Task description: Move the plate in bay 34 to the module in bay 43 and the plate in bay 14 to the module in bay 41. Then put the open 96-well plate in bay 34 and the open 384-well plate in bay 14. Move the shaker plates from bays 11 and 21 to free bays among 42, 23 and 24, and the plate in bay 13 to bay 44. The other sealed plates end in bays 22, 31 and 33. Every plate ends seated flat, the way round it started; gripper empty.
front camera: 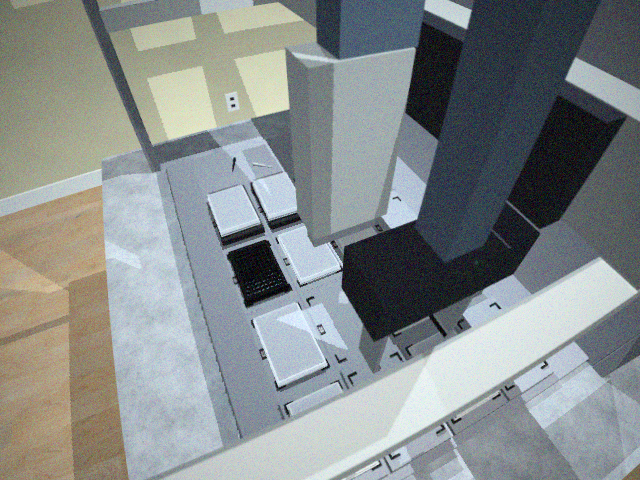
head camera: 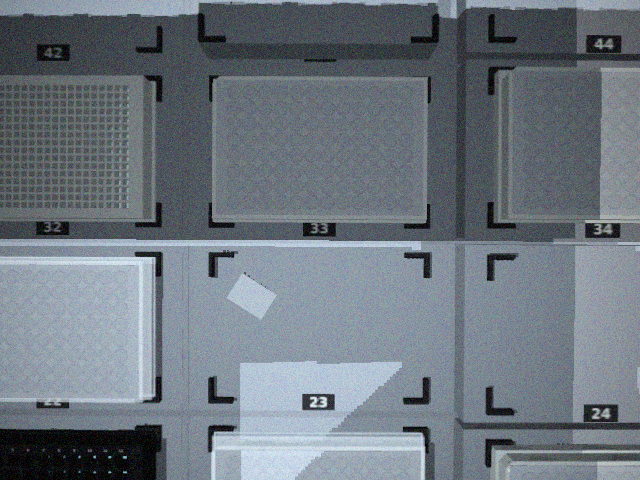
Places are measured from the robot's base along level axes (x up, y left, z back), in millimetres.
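Pixels of known places: gripper, fingertip midpoint: [front camera: 405, 341]; robot's base, origin of the base link: [front camera: 210, 205].
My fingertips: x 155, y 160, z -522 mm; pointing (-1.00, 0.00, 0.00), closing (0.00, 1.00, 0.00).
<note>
Ahead of a thing's pixels: the offset from my fingertips to its top centre. "spot": to the spot under its first point.
In the front view my gripper [front camera: 406, 345] hangs over the front part of the deck, its jaws apart; its black body hides much there. No plate shows between the jaws, so it looks open. Sealed plates sit in bay 33 @[spot: dx -141, dy +96, dz +130 mm] [head camera: 319, 149], bay 34 @[spot: dx -126, dy +94, dz +3 mm] [head camera: 555, 149], bay 22 @[spot: dx -141, dy -9, dz +275 mm] [head camera: 67, 330] [front camera: 310, 255], bay 13 @[spot: dx -141, dy -86, dz +130 mm] [head camera: 317, 465] [front camera: 289, 343] and bay 14 @[spot: dx -126, dy -81, dz -1 mm] [head camera: 558, 471] [front camera: 314, 398]. The open white 384-well plate @[dx -140, dy +97, dz +294 mm] [head camera: 67, 149] is in bay 32, the black 96-well plate @[dx -140, dy -117, dz +294 mm] [head camera: 77, 457] [front camera: 258, 271] in bay 12. Shaker plates @[dx -118, dy -118, dz +457 mm] [front camera: 233, 209] @[dx -118, dy -11, dz +457 mm] [front camera: 276, 195] stand in bays 11 and 21.
The raised module in bay 43 @[spot: dx -136, dy +165, dz +132 mm] [head camera: 317, 25] shows partly at the top of the head view. Bay 23 @[spot: dx -155, dy -5, dz +123 mm] [head camera: 330, 320] and bay 24 @[spot: dx -140, dy -10, dz +12 mm] [head camera: 522, 335] hold no plate. A pale rail [front camera: 361, 413] crosses the front view. The parked stage's pale column [front camera: 356, 139] hides deck behind it.
</note>
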